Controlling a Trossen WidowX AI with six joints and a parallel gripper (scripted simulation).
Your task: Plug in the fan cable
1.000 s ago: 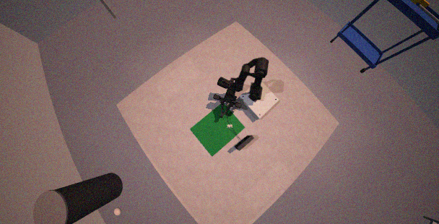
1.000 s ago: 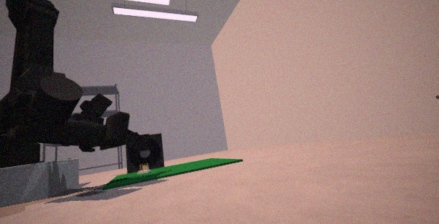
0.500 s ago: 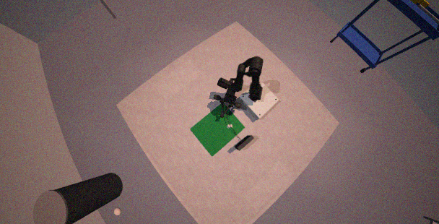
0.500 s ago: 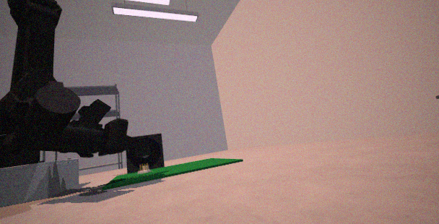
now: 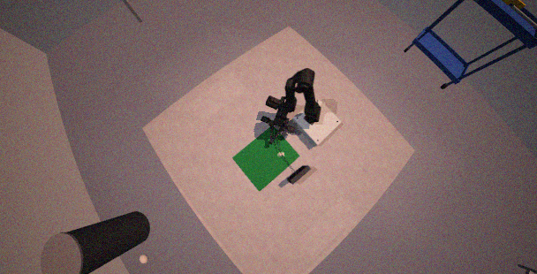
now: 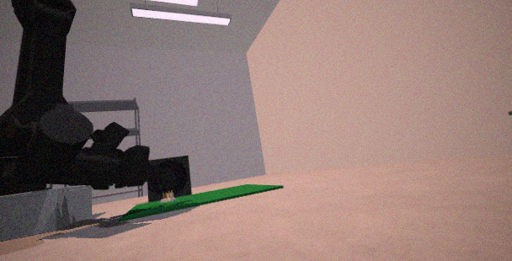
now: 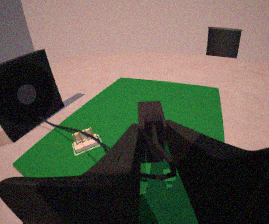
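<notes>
The green board lies 90 mm ahead of my gripper tip, 80 mm below it and 30 mm to the left of it. Also, from my gripper tip: black fan: 220 mm to the left, 50 mm ahead, 10 mm below; dark plug: 10 mm below, 10 mm ahead.
</notes>
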